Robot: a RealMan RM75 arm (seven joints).
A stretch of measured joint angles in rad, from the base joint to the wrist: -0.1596 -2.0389 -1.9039 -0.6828 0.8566 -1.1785 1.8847; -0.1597 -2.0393 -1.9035 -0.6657 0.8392 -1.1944 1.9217; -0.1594 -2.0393 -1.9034 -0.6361 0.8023 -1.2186 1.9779; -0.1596 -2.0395 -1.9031 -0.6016 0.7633 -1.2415 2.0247; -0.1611 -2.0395 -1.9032 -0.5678 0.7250 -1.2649 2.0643; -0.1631 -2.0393 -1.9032 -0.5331 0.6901 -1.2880 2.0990; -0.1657 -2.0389 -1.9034 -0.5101 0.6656 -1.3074 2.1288; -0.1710 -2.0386 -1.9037 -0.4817 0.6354 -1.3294 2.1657; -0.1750 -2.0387 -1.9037 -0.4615 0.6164 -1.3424 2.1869
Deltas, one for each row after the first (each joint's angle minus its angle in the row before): -0.0001 -0.0004 0.0004 0.0171 -0.0174 -0.0159 0.0370; 0.0003 0.0000 0.0001 0.0296 -0.0369 -0.0242 0.0562; -0.0002 -0.0002 0.0003 0.0345 -0.0390 -0.0229 0.0468; -0.0015 0.0000 -0.0001 0.0338 -0.0383 -0.0234 0.0396; -0.0020 0.0002 0.0000 0.0347 -0.0349 -0.0231 0.0347; -0.0026 0.0004 -0.0002 0.0230 -0.0245 -0.0194 0.0298; -0.0053 0.0003 -0.0003 0.0284 -0.0302 -0.0220 0.0369; -0.0040 -0.0001 0.0000 0.0202 -0.0190 -0.0130 0.0212
